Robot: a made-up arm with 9 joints. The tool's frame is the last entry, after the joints. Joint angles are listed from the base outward. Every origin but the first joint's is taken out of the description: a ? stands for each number. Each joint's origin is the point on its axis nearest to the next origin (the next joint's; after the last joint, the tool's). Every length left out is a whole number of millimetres.
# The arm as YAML. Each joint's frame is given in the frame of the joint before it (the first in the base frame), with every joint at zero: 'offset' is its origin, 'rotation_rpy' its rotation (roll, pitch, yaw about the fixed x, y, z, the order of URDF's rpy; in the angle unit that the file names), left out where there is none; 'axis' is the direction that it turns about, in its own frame. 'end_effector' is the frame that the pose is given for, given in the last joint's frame.
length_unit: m
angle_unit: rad
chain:
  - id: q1
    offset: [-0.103, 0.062, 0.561]
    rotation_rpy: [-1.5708, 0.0, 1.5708]
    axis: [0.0, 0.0, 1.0]
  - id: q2
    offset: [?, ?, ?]
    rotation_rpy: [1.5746, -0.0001, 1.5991]
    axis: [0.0, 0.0, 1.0]
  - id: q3
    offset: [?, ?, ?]
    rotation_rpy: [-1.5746, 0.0, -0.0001]
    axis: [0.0, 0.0, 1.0]
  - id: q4
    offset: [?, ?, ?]
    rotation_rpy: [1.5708, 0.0, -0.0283]
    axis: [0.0, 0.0, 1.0]
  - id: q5
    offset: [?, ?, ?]
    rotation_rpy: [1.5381, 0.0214, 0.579]
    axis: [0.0, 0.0, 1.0]
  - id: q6
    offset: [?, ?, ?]
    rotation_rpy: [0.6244, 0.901, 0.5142]
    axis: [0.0, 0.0, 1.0]
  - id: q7
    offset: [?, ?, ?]
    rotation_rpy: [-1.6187, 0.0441, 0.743]
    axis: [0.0, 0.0, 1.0]
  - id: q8
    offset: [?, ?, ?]
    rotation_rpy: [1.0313, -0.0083, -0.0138]
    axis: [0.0, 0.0, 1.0]
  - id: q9
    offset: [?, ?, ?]
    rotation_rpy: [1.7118, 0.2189, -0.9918]
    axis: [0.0, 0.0, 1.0]
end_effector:
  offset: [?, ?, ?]
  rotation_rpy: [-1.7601, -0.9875, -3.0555]
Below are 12 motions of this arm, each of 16 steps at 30 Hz.
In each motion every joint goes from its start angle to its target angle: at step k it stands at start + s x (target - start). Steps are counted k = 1, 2, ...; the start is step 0. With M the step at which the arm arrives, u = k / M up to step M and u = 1 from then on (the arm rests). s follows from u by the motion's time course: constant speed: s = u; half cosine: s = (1 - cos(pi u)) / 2; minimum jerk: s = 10 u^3 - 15 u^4 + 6 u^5.
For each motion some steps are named. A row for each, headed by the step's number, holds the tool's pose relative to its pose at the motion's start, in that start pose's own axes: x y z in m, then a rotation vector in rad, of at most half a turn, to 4 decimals.
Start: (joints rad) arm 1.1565 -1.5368 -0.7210 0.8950 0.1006 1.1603 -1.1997 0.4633 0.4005
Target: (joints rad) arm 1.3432 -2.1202 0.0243 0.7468 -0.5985 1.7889 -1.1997 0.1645 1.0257
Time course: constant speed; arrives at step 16
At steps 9, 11, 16:
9: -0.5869 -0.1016 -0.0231 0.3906 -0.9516 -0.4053
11: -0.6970 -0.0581 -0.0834 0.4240 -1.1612 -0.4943
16: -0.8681 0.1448 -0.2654 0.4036 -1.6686 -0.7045

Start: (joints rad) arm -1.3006 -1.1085 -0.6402 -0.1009 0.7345 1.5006 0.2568 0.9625 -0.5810
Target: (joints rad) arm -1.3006 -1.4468 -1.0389 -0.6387 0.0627 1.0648 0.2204 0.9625 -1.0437
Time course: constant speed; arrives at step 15
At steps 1, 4, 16:
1: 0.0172 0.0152 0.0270 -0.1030 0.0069 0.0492
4: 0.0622 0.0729 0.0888 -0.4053 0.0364 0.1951
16: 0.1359 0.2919 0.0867 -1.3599 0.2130 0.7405

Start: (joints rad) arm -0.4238 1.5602 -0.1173 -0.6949 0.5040 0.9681 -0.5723 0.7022 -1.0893
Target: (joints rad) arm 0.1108 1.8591 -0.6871 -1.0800 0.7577 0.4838 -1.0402 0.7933 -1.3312
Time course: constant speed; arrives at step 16
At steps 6, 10, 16:
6: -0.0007 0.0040 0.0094 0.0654 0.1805 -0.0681
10: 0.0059 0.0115 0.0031 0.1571 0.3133 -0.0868
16: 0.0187 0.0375 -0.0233 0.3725 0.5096 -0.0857

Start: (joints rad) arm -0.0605 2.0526 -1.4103 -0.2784 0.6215 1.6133 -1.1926 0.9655 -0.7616
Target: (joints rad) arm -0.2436 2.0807 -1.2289 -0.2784 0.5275 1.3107 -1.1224 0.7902 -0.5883
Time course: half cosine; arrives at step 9
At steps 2, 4, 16:
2: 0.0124 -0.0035 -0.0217 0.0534 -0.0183 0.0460
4: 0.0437 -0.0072 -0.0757 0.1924 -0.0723 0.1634
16: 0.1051 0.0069 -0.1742 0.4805 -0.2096 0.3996

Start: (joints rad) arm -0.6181 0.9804 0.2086 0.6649 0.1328 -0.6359 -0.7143 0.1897 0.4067
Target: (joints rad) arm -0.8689 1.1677 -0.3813 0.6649 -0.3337 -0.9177 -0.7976 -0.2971 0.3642
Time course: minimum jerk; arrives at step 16
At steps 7, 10, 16:
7: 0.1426 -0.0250 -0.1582 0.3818 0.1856 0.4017
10: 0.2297 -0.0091 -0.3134 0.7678 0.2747 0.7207
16: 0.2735 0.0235 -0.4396 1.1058 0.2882 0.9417

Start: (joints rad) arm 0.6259 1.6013 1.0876 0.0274 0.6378 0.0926 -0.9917 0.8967 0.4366
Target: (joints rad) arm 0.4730 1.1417 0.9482 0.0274 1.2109 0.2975 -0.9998 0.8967 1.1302
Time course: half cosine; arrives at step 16
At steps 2, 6, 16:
2: -0.0095 -0.0051 0.0098 0.0057 -0.0209 -0.0391
6: -0.0806 -0.0203 0.0751 0.0238 -0.1765 -0.3035
16: -0.1931 0.0994 0.1963 -0.1247 -0.5827 -0.8358

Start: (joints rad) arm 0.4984 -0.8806 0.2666 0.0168 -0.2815 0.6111 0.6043 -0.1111 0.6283
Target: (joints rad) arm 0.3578 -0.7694 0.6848 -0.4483 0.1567 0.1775 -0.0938 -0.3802 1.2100
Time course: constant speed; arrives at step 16
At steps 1, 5, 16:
1: -0.0105 -0.0029 0.0102 0.0510 -0.0463 0.0408
5: -0.0511 -0.0282 0.0419 0.2668 -0.2116 0.2159
16: -0.0935 -0.1935 0.0436 0.9642 -0.4863 0.7661

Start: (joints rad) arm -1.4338 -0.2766 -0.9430 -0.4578 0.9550 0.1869 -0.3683 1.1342 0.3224
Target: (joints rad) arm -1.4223 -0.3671 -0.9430 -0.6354 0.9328 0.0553 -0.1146 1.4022 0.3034
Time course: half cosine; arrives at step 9
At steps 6, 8, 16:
6: 0.1255 0.0756 -0.0978 -0.2589 0.2721 -0.0486
8: 0.1521 0.1002 -0.1312 -0.3459 0.3366 -0.0550
16: 0.1554 0.1037 -0.1358 -0.3581 0.3448 -0.0556

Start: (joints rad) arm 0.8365 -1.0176 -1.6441 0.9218 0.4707 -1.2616 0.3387 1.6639 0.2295
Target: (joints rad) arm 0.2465 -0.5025 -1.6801 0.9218 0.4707 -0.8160 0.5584 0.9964 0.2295
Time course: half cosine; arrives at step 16
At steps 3, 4, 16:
3: 0.0219 0.0016 -0.0274 0.0331 0.0434 0.0714
4: 0.0373 0.0048 -0.0479 0.0567 0.0757 0.1249
16: 0.1416 0.1686 -0.3165 0.3167 0.5587 0.8945

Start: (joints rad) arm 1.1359 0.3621 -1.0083 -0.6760 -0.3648 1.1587 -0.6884 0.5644 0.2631
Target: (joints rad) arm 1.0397 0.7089 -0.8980 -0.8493 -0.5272 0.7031 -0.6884 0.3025 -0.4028
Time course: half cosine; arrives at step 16
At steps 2, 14, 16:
2: 0.0032 0.0001 -0.0119 -0.0048 0.0112 0.0253
14: 0.0441 0.0646 -0.2757 -0.2488 0.0560 0.7293
16: 0.0442 0.0686 -0.2854 -0.2639 0.0479 0.7595

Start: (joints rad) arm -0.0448 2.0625 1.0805 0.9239 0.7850 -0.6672 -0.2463 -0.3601 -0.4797
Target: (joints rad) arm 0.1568 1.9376 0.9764 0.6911 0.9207 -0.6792 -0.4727 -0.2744 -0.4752
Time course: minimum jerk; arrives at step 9
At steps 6, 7, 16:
6: -0.0541 -0.0532 -0.1362 0.2850 -0.0626 -0.1544
7: -0.0664 -0.0586 -0.1603 0.3328 -0.0699 -0.1883
16: -0.0738 -0.0612 -0.1742 0.3599 -0.0738 -0.2088

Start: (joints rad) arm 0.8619 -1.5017 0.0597 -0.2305 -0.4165 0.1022 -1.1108 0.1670 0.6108
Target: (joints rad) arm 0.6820 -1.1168 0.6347 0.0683 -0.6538 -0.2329 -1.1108 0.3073 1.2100
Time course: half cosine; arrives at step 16
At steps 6, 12, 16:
6: 0.1035 -0.0838 -0.0499 0.3407 0.1171 0.1745
12: 0.3014 -0.1277 -0.2897 0.9130 0.5022 0.2765
16: 0.3329 -0.1125 -0.3818 1.0476 0.6361 0.2560

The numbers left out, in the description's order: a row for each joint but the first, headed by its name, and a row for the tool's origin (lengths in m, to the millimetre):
q2: -0.241 -0.011 0.0
q3: -0.143 -0.14 0.0
q4: -0.006 -0.005 0.0
q5: 0.099 -0.126 0.0
q6: 0.002 -0.026 0.0
q7: 0.381 -0.183 0.0
q8: 0.039 0.188 0.0
q9: -0.102 -0.089 0.0
tool: -0.169 -0.142 0.0

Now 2 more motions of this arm.
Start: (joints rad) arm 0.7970 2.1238 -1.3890 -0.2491 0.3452 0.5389 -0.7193 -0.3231 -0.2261
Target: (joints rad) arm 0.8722 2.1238 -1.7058 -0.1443 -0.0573 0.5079 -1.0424 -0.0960 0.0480
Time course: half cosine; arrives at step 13
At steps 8, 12, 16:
8: -0.0474 -0.0828 0.0257 0.1916 -0.2479 -0.0559
12: -0.0720 -0.1300 0.0239 0.3048 -0.3609 -0.0816
16: -0.0732 -0.1324 0.0235 0.3105 -0.3662 -0.0829

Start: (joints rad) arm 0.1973 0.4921 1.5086 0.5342 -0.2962 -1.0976 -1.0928 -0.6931 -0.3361
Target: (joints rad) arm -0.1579 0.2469 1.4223 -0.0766 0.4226 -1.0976 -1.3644 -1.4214 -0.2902
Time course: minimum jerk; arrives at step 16
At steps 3, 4, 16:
3: -0.0233 0.0264 0.0130 -0.0509 -0.0473 -0.0250
4: -0.0484 0.0586 0.0247 -0.1098 -0.0986 -0.0523
16: -0.0763 0.6945 -0.2014 -1.2697 -0.5129 -0.4359

